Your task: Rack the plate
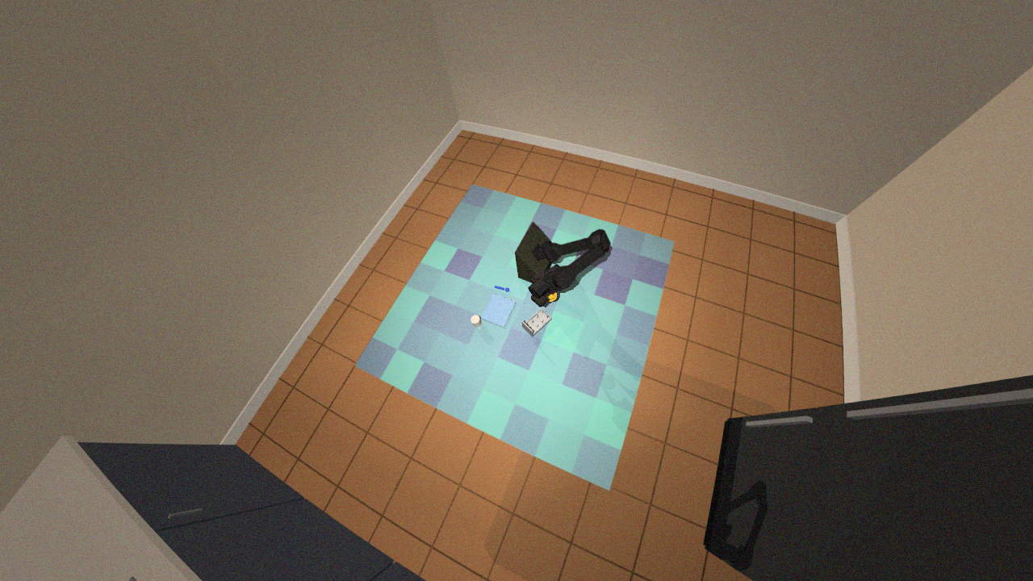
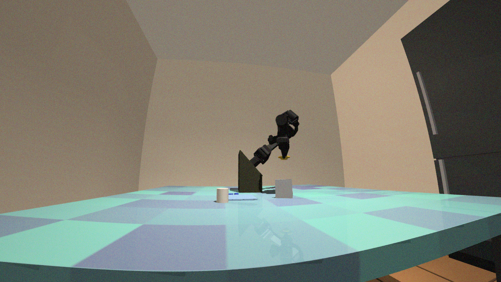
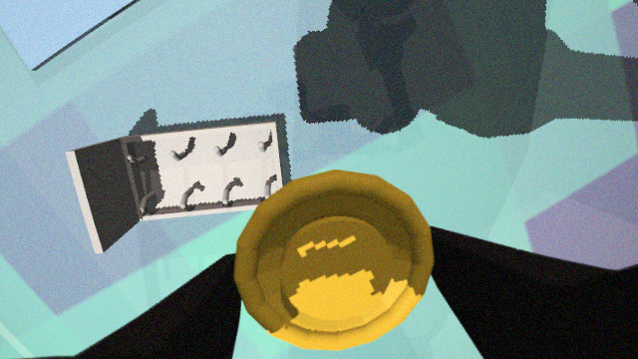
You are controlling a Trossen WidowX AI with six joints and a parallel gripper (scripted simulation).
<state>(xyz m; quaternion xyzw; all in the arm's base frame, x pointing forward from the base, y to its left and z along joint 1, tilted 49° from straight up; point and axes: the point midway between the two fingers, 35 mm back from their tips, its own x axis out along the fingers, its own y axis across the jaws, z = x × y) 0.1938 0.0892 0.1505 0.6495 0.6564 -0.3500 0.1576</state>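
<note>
Now: the dish rack 8 cm ahead of my gripper tip, 2 cm to the right of it and 16 cm below it. From my gripper tip the other things lie so: light blue mat: 12 cm ahead, 23 cm to the right, 18 cm below; blue spoon: 1 cm ahead, 27 cm to the right, 18 cm below; yellow plate: 1 cm above.
</note>
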